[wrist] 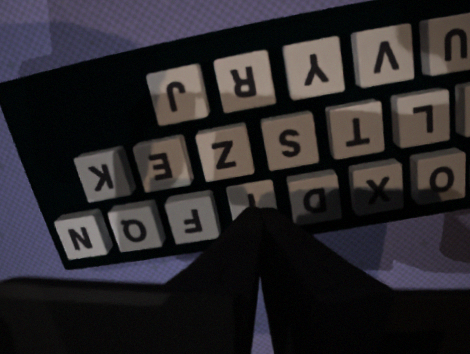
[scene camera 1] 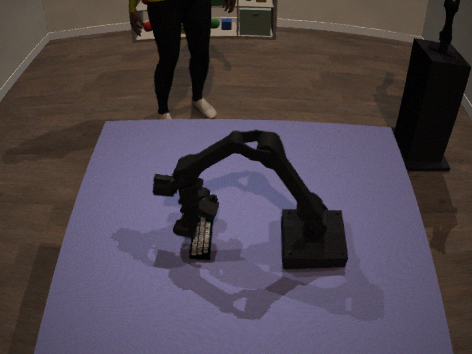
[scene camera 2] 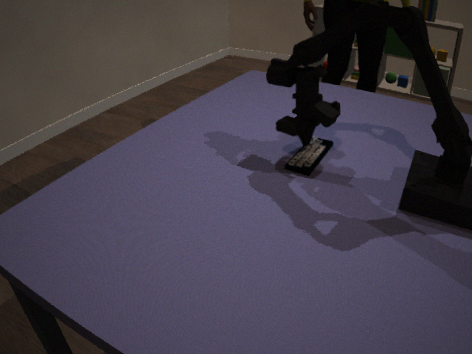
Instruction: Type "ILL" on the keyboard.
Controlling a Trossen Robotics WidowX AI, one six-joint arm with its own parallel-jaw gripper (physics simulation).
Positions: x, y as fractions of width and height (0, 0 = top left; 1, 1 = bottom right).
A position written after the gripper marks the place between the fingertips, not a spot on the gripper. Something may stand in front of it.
In view: the gripper (scene camera 2: 0.65, 0.41) and a black keyboard (scene camera 1: 0.44, 0.72).
The gripper shows as well in the wrist view (wrist: 0.55, 0.63) and in scene camera 1 (scene camera 1: 0.41, 0.64). The black keyboard is seen too in the wrist view (wrist: 0.22, 0.29).
